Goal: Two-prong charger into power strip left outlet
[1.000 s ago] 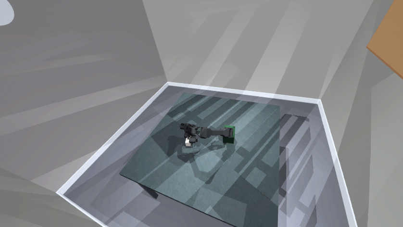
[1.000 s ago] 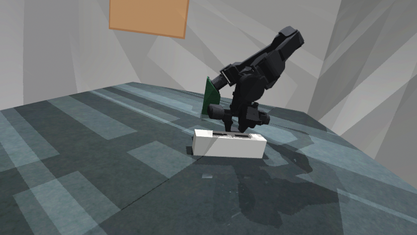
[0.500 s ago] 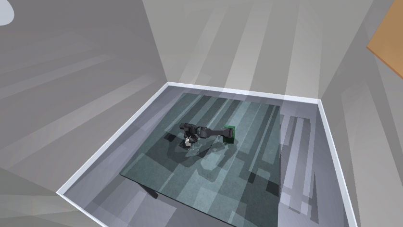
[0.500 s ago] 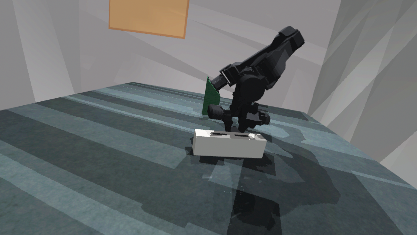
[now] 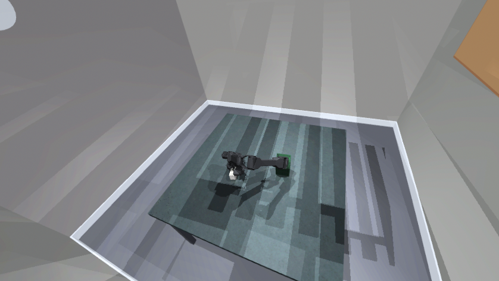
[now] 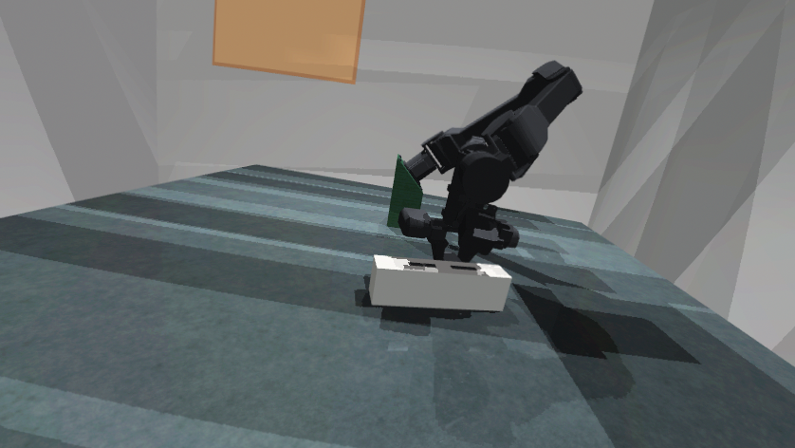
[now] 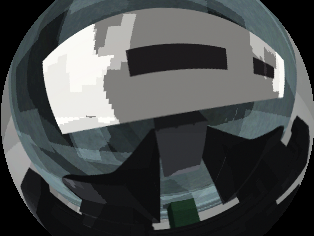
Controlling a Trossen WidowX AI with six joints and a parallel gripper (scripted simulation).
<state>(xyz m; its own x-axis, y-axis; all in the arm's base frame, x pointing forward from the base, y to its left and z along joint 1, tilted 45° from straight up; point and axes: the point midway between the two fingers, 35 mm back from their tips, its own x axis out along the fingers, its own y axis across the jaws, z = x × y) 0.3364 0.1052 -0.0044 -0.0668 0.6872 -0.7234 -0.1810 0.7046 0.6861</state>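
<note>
Right now the charger is 20 mm ahead of my gripper tip and 10 mm above it.
</note>
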